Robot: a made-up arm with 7 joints. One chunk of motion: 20 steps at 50 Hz.
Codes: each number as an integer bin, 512 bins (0 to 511) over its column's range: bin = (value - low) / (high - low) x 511, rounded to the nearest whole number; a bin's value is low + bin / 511 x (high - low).
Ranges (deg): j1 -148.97..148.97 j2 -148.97..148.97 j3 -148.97..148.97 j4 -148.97..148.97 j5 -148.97..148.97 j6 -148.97..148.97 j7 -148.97..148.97
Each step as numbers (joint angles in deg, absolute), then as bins.
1 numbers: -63.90 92.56 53.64 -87.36 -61.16 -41.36 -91.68
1 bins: 146 414 347 106 151 185 98
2 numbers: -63.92 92.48 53.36 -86.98 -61.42 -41.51 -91.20
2 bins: 146 414 347 106 150 184 99
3 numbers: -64.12 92.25 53.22 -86.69 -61.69 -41.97 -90.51
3 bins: 146 414 347 107 150 184 100
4 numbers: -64.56 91.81 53.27 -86.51 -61.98 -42.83 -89.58
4 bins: 145 413 347 107 149 182 102
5 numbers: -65.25 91.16 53.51 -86.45 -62.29 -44.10 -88.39
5 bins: 144 412 347 107 149 180 104
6 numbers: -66.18 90.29 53.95 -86.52 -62.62 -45.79 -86.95
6 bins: 142 410 348 107 148 177 106
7 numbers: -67.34 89.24 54.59 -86.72 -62.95 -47.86 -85.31
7 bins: 140 409 349 107 148 173 109
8 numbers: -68.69 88.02 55.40 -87.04 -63.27 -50.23 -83.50
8 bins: 138 406 351 106 147 169 112
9 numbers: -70.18 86.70 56.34 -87.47 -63.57 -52.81 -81.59
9 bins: 135 404 352 105 146 165 116
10 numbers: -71.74 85.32 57.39 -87.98 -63.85 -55.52 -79.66
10 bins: 132 402 354 105 146 160 119
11 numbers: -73.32 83.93 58.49 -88.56 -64.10 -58.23 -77.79
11 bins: 130 399 356 104 146 156 122
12 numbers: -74.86 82.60 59.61 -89.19 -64.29 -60.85 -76.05
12 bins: 127 397 358 103 145 151 125
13 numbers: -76.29 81.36 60.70 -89.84 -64.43 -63.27 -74.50
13 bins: 125 395 360 101 145 147 128
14 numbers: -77.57 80.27 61.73 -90.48 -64.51 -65.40 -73.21
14 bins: 122 393 361 100 145 143 130
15 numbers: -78.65 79.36 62.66 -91.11 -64.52 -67.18 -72.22
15 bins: 121 392 363 99 145 140 132
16 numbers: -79.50 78.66 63.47 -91.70 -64.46 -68.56 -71.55
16 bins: 119 390 364 98 145 138 133
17 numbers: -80.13 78.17 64.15 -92.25 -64.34 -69.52 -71.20
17 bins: 118 390 366 97 145 136 133
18 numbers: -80.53 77.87 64.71 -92.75 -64.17 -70.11 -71.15
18 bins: 117 389 366 96 145 135 133
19 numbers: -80.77 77.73 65.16 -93.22 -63.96 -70.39 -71.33
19 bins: 117 389 367 96 146 135 133
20 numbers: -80.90 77.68 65.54 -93.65 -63.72 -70.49 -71.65
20 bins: 117 389 368 95 146 135 133
